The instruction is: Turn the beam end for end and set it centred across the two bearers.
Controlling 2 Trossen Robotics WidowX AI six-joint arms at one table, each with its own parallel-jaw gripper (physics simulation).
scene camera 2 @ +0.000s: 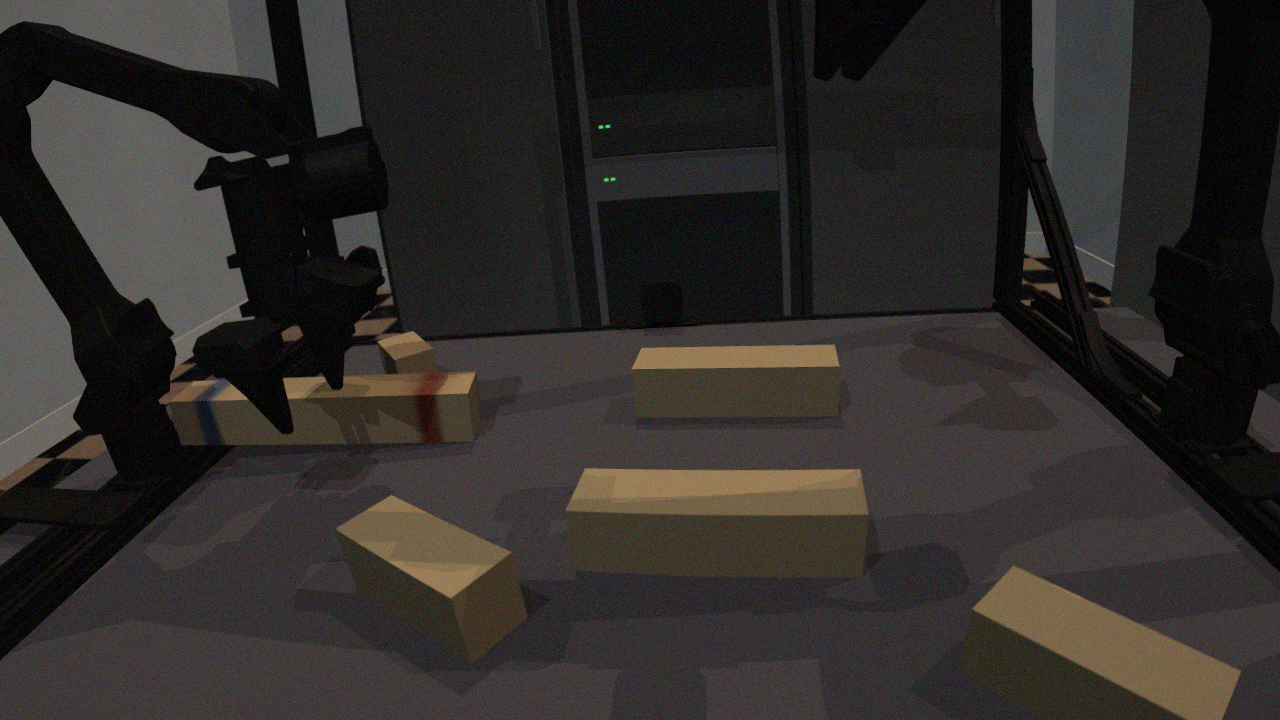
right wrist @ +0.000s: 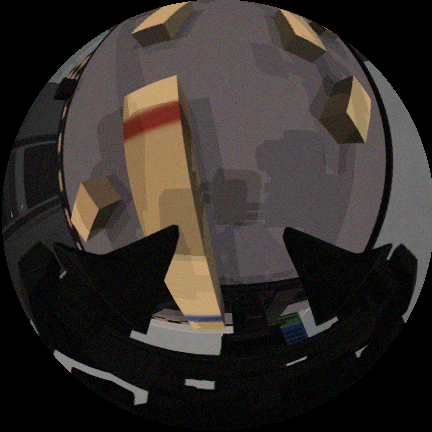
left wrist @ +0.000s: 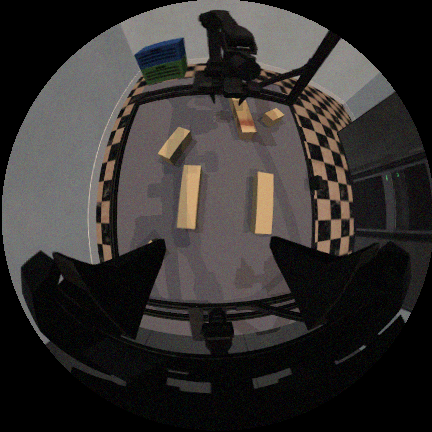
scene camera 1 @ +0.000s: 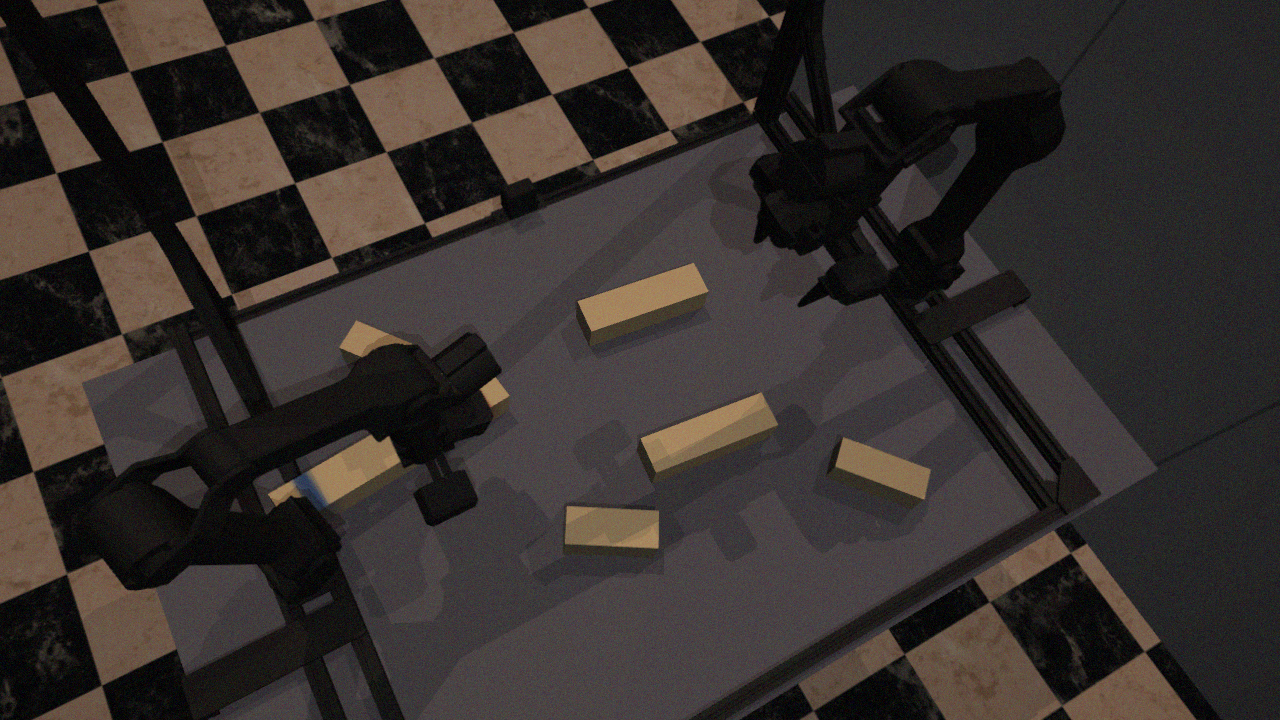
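Seen in the pictures: left gripper, fingertip midpoint: [scene camera 2: 834, 79] [left wrist: 218, 243] [scene camera 1: 778, 273]; right gripper, fingertip midpoint: [scene camera 2: 314, 409] [right wrist: 232, 231] [left wrist: 226, 103] [scene camera 1: 429, 466]; left arm's base, link origin: [scene camera 2: 1202, 432] [left wrist: 216, 314] [scene camera 1: 910, 284]; right arm's base, link origin: [scene camera 2: 152, 470] [right wrist: 245, 302] [left wrist: 214, 86] [scene camera 1: 304, 573].
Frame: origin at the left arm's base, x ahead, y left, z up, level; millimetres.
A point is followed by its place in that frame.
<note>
The beam [scene camera 1: 358, 470] @(x 814, y -75, z 43 mm) [scene camera 2: 362, 420] @(x 710, y -73, z 12 mm) [left wrist: 242, 116] @(x 676, y -96, z 33 mm) [right wrist: 155, 165] @(x 687, y -100, z 34 mm) lies flat at the left of the table, its red-banded end toward the middle and its blue-banded end at the left edge. The two bearers stand apart, roughly parallel: the rear bearer [scene camera 1: 641, 300] @(x 384, y -138, z 28 mm) [scene camera 2: 735, 389] @(x 380, y -117, z 8 mm) [left wrist: 263, 202] @(x 376, y -138, z 28 mm) and the nearer bearer [scene camera 1: 708, 438] @(x 405, y 80, z 28 mm) [scene camera 2: 716, 541] @(x 399, y 98, z 8 mm) [left wrist: 190, 197] @(x 391, y 66, z 28 mm). My right gripper [scene camera 2: 312, 409] @(x 737, y -43, z 38 mm) [left wrist: 226, 103] @(x 737, y -43, z 38 mm) [right wrist: 232, 231] @(x 737, y -43, z 38 mm) is open at the beam, offset sideways; its left finger overlaps the beam in the right wrist view. In scene camera 1 its arm hides part of the beam. My left gripper [scene camera 1: 781, 271] @(x 313, y 2, z 263 mm) [left wrist: 218, 243] @(x 313, y 2, z 263 mm) is open and empty, high at the right.
A small block [scene camera 1: 362, 342] @(x 744, y -242, z 25 mm) [scene camera 2: 407, 351] @(x 718, y -209, z 25 mm) [right wrist: 95, 205] @(x 719, y -191, z 25 mm) lies behind the beam. Another block [scene camera 1: 611, 528] @(x 574, y 127, z 31 mm) [scene camera 2: 429, 573] @(x 553, y 156, z 31 mm) [right wrist: 347, 110] @(x 607, y 81, z 31 mm) lies in front of the bearers, and a third [scene camera 1: 881, 470] @(x 221, y 220, z 25 mm) [scene camera 2: 1100, 635] @(x 217, y 216, z 25 mm) at the front right. Frame rails border the table.
</note>
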